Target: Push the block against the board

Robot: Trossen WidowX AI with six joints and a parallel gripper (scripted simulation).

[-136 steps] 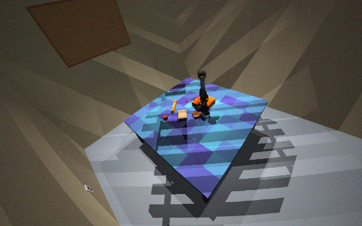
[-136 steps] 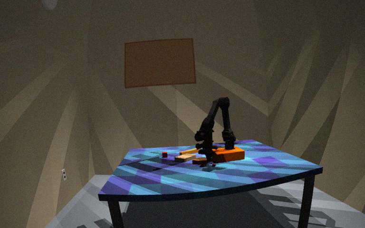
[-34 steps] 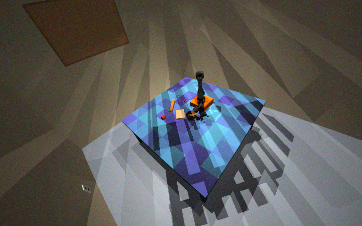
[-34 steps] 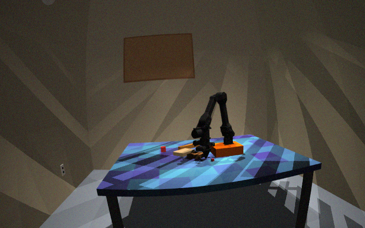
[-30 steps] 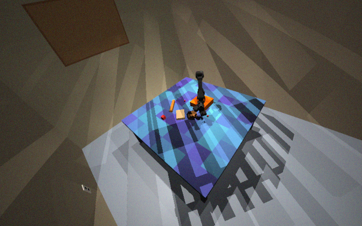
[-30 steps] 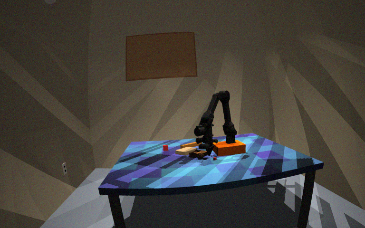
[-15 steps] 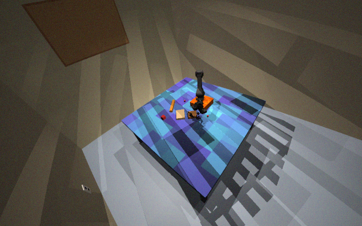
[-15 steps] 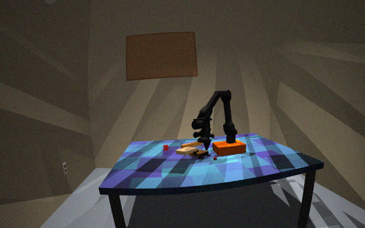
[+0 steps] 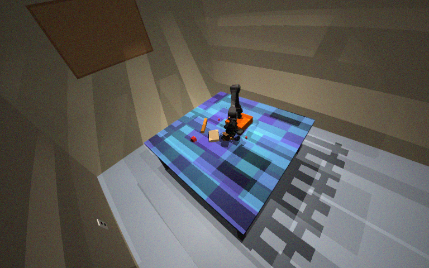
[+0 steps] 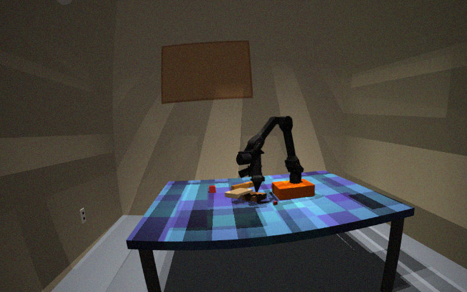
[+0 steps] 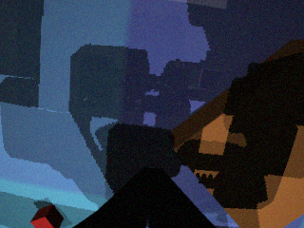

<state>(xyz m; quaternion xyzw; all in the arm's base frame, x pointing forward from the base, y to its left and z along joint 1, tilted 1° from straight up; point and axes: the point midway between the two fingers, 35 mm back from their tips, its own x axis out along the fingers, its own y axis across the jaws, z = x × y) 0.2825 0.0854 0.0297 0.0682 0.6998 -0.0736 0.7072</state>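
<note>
My gripper tip is 80 mm to the left of the brown square block, 50 mm above it and 20 mm past it. Also, from my gripper tip: long narrow orange board: 400 mm to the right, 70 mm behind, 40 mm below; pale tan flat slab: 210 mm to the right, 50 mm below, 40 mm ahead; small red cube: 370 mm to the right, 160 mm ahead, 40 mm below.
</note>
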